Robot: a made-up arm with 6 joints.
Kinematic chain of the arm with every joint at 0, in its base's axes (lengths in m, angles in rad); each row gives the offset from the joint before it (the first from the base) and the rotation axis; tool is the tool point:
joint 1: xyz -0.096 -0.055 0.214 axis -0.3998 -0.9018 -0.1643
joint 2: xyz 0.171 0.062 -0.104 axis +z
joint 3: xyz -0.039 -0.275 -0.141 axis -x
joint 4: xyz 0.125 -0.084 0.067 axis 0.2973 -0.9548 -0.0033
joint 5: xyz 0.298 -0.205 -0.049 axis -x
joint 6: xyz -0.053 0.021 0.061 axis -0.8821 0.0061 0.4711
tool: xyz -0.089 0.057 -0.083
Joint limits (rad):
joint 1: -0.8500..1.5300
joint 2: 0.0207..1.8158
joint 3: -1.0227..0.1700
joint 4: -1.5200..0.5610
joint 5: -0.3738..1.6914
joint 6: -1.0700..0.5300
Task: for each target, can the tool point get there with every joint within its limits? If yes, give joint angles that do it. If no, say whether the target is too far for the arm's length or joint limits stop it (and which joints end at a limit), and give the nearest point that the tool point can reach.
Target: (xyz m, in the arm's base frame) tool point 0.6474 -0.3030 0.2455
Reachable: yes | joints 0.5603 0.8662 -0.1617 -0.5490 0.7671 -0.1299
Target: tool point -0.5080 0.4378 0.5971
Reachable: no: joint limits stop it (at a limit: joint 1, joint 3, joint 4, joint 5, joint 6) | nearest point 0.0972 0.1827 0.8089 | short by 0.690 m
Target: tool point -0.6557 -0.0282 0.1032
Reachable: no: joint limits stop it (at a limit: joint 1, joint 2, joint 3, joint 4, joint 6) | nearest point -0.3650 -0.1272 -0.3387 | short by 0.538 m
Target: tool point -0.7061 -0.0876 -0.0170
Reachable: no: joint limits stop it (at a limit: joint 1, joint 2, joint 3, joint 4, joint 6) | nearest point -0.3869 -0.1436 -0.3529 | short by 0.467 m
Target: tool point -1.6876 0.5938 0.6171
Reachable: no: too far | nearest point -0.2104 0.5268 -0.2481 | short by 1.713 m
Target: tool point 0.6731 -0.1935 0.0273
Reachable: yes | joints 0.3451 0.8297 -0.8098 0.2732 0.3159 0.3106
